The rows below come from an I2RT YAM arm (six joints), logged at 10 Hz.
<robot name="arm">
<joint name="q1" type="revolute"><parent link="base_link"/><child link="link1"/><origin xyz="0.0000 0.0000 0.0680" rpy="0.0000 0.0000 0.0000"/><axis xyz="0 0 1"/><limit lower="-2.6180" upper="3.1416"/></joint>
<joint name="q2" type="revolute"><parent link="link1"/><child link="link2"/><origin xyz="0.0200 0.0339 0.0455" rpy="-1.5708 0.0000 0.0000"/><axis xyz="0 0 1"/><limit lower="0.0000" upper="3.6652"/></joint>
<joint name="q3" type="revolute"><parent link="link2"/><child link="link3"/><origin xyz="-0.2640 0.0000 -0.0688" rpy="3.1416 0.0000 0.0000"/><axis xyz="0 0 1"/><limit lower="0.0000" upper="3.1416"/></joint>
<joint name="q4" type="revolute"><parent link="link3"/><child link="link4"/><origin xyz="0.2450 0.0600 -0.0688" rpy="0.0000 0.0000 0.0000"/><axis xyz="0 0 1"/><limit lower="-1.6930" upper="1.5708"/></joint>
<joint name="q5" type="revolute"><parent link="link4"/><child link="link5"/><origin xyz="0.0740 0.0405 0.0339" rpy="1.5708 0.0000 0.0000"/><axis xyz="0 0 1"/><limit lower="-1.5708" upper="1.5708"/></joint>
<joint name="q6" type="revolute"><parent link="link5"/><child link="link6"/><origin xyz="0.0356 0.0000 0.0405" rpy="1.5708 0.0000 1.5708"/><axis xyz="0 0 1"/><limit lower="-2.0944" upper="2.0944"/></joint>
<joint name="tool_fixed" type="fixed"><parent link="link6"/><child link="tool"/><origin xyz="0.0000 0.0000 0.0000" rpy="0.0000 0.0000 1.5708"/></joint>
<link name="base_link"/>
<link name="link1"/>
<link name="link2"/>
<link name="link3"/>
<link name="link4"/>
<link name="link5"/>
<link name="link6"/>
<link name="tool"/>
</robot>
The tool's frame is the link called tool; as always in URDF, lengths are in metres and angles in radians.
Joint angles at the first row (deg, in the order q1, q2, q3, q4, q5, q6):
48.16 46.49 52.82 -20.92 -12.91 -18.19
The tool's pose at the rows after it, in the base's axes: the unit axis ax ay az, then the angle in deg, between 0 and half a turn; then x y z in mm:
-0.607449 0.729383 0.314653 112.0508 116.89 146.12 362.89
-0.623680 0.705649 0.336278 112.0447 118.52 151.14 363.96
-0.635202 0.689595 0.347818 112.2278 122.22 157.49 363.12
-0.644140 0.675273 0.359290 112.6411 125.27 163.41 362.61
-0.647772 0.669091 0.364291 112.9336 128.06 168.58 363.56
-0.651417 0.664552 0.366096 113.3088 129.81 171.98 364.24
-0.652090 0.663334 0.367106 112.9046 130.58 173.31 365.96
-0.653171 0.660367 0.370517 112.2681 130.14 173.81 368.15
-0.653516 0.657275 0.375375 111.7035 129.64 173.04 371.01
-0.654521 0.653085 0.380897 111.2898 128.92 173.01 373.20
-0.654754 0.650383 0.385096 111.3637 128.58 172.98 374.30
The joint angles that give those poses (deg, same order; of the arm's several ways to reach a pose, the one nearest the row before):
48.34 47.89 52.73 -19.25 -15.99 -18.81
48.43 48.95 52.82 -17.32 -19.07 -19.42
48.52 50.53 52.91 -15.47 -21.00 -20.04
48.69 52.03 53.17 -14.06 -22.76 -20.39
48.95 53.43 53.87 -13.36 -23.38 -20.48
49.13 54.40 54.49 -13.27 -23.82 -20.74
49.22 54.75 54.84 -12.83 -23.73 -20.74
49.39 54.76 55.02 -12.22 -23.73 -20.65
49.31 54.58 55.28 -11.87 -24.08 -20.48
49.40 54.49 55.46 -11.43 -24.43 -20.30
49.39 54.49 55.63 -11.43 -24.87 -20.13

